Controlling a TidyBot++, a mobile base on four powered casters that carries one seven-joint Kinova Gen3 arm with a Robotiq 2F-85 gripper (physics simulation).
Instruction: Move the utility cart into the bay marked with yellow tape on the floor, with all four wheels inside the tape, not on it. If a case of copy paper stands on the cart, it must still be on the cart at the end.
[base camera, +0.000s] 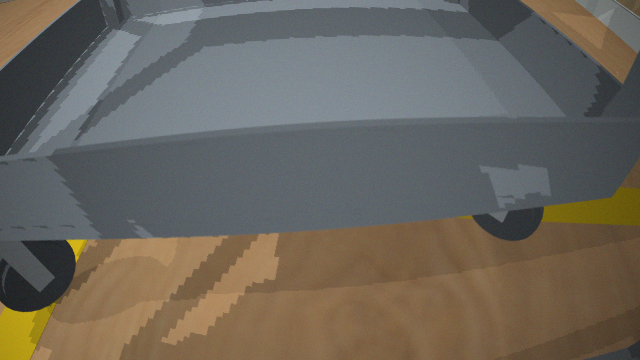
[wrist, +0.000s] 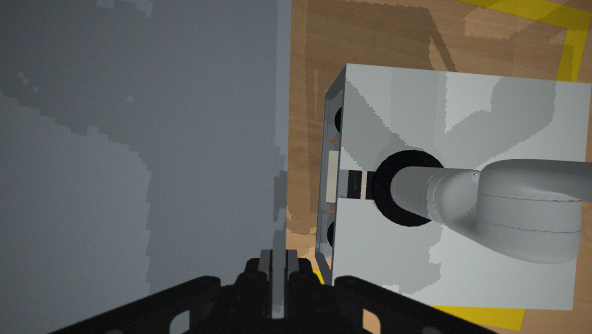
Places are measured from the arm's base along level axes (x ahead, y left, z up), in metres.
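Pixels of known places: gripper, fingertip midpoint: (wrist: 279, 266); arm's base at its link origin: (wrist: 412, 188).
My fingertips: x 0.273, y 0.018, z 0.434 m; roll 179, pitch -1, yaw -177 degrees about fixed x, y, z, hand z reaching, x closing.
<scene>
Ahead of a thing's pixels: the offset from my fingertips to its middle. Level surfaces: height alone.
The grey utility cart (base camera: 325, 175) (wrist: 215, 125) fills the upper base view and the left of the wrist view. Its left near wheel {dz -0.781, dx -0.003, dy +0.282 m} (base camera: 60, 260) overlaps the yellow tape (base camera: 17, 322) (wrist: 480, 317) and appears to stand on it. Its right near wheel {dz -0.781, dx +0.073, dy -0.220 m} (base camera: 520, 227) shows in front of another stretch of tape; its exact contact is hard to tell. The other wheels are hidden. My gripper (wrist: 279, 266) is shut on the cart's thin upright rim, with one finger on each side. No case of copy paper shows on the visible parts of the cart.
My pale base (wrist: 475, 115) and arm (wrist: 525, 210) stand right beside the cart, across a narrow strip of wood floor {dz -0.831 m} (wrist: 302, 150). Yellow tape corners show past the base at the upper right, with more tape below it. Shadows cross the floor.
</scene>
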